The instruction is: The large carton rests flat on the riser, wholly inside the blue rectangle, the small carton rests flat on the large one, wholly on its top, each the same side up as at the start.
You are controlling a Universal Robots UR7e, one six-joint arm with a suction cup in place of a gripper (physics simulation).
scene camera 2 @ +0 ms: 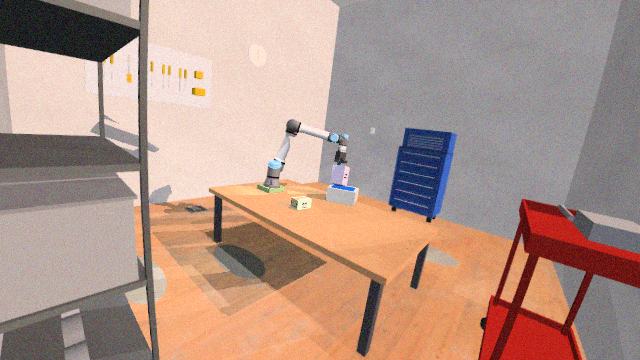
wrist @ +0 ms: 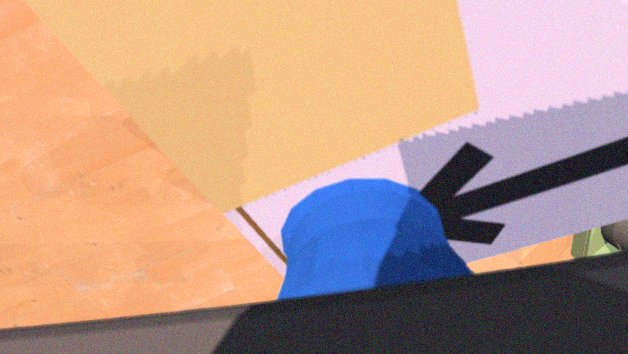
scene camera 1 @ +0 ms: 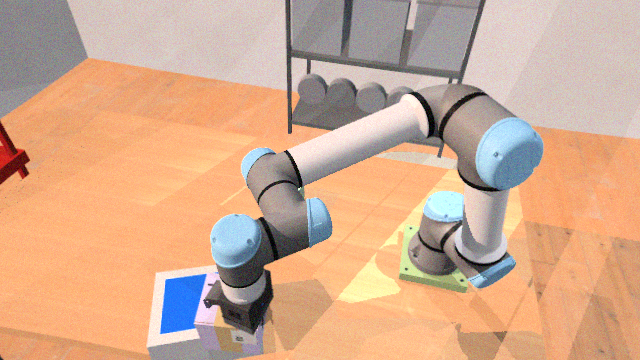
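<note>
The large carton [scene camera 1: 207, 340] [scene camera 2: 340, 174] [wrist: 325, 100], lilac with a tan band, hangs upright at my gripper, a blue suction cup [scene camera 2: 339, 163] [wrist: 365, 235] that is on its top face. In scene camera 1 my wrist hides the cup. The carton is over the right part of the blue rectangle [scene camera 1: 182, 305] [scene camera 2: 345, 188] on the white riser [scene camera 1: 156, 305] [scene camera 2: 341, 196]. Its underside is very close to the riser's top; I cannot tell whether they touch. The small carton [scene camera 2: 301, 203], pale yellow-green, sits flat on the table; my arm mostly hides it in scene camera 1.
The wooden table [scene camera 2: 380, 240] bears my green base plate [scene camera 1: 430, 282] [scene camera 2: 270, 188], to the left of the riser in scene camera 2. A grey shelf rack [scene camera 1: 289, 90] [scene camera 2: 144, 150], a red trolley [scene camera 1: 15, 162] [scene camera 2: 565, 252] and a blue tool cabinet [scene camera 2: 422, 172] stand around the table.
</note>
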